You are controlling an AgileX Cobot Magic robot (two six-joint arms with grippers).
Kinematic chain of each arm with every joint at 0, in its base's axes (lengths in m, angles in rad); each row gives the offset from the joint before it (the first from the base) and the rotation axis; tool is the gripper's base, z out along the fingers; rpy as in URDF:
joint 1: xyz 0 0 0.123 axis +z
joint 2: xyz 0 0 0 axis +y
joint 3: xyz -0.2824 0 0.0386 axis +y
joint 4: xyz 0.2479 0 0.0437 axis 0.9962 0 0.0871
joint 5: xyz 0 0 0 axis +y
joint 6: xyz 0.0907 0 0.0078 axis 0.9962 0 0.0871
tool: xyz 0 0 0 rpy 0 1.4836 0
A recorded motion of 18 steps. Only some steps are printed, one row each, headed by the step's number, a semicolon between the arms.
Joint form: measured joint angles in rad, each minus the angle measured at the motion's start. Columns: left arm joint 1, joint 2, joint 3, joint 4, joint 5, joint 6; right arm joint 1, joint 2, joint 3, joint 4, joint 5, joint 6.
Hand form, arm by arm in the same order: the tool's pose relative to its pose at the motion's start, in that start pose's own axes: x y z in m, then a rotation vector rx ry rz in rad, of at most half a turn. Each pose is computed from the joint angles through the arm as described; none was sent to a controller.
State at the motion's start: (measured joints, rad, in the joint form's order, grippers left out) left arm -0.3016 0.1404 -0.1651 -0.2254 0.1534 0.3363; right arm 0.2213 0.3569 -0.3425 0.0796 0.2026 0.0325
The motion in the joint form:
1: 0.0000 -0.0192 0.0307 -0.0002 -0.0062 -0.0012; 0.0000 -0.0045 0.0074 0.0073 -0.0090 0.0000
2: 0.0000 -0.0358 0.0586 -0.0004 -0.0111 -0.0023; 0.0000 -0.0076 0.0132 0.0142 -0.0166 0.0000
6: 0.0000 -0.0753 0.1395 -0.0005 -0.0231 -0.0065; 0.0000 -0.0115 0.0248 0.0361 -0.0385 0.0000
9: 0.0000 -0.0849 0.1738 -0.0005 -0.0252 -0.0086; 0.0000 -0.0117 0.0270 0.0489 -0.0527 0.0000
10: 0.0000 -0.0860 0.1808 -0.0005 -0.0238 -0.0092; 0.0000 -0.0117 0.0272 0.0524 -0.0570 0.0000
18: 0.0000 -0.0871 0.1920 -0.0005 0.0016 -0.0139; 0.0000 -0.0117 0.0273 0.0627 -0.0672 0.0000
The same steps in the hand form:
1: 0.0086 -0.0009 -0.0006 -0.0007 0.0056 -0.0018; 0.0013 -0.0001 -0.0002 -0.0014 -0.0061 0.0072
2: 0.0166 -0.0017 -0.0010 -0.0010 0.0121 -0.0034; 0.0024 -0.0001 -0.0004 -0.0026 -0.0109 0.0140
6: 0.0404 -0.0042 -0.0011 -0.0005 0.0419 -0.0090; 0.0040 -0.0002 -0.0002 -0.0061 -0.0251 0.0357
9: 0.0513 -0.0054 -0.0006 0.0015 0.0645 -0.0119; 0.0034 -0.0001 -0.0002 -0.0082 -0.0372 0.0484
10: 0.0537 -0.0057 -0.0005 0.0026 0.0717 -0.0127; 0.0031 0.0000 -0.0002 -0.0088 -0.0413 0.0519
18: 0.0596 -0.0068 -0.0005 0.0117 0.1057 -0.0180; 0.0022 0.0001 -0.0002 -0.0105 -0.0514 0.0621

